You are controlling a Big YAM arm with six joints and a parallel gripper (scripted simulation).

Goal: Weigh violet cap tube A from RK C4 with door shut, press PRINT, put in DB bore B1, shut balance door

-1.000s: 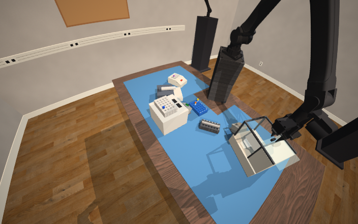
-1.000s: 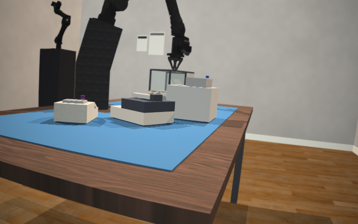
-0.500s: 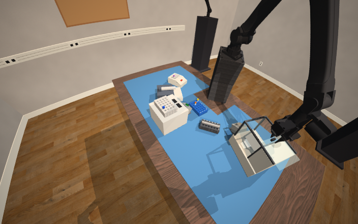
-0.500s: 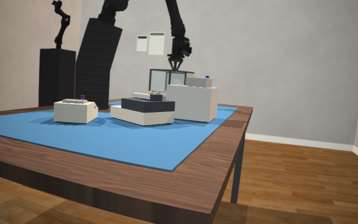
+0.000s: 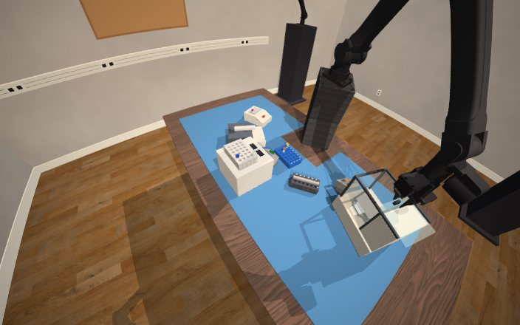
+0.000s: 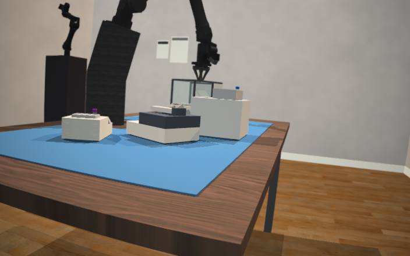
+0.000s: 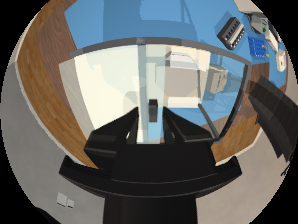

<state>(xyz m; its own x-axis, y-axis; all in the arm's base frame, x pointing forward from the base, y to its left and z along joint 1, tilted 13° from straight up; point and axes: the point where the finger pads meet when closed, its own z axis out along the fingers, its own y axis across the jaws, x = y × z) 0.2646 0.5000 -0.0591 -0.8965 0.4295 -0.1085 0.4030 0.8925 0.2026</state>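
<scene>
The balance door lies 20 mm to the left of my hand, 10 mm below it and 10 mm ahead of it. From my hand the other things lie so: blue rack RK (490 mm to the right, 200 mm below, 10 mm behind); round white print key (190 mm to the right, 150 mm below, 90 mm behind); dark magnet block (320 mm to the right, 200 mm below, 50 mm ahead).
</scene>
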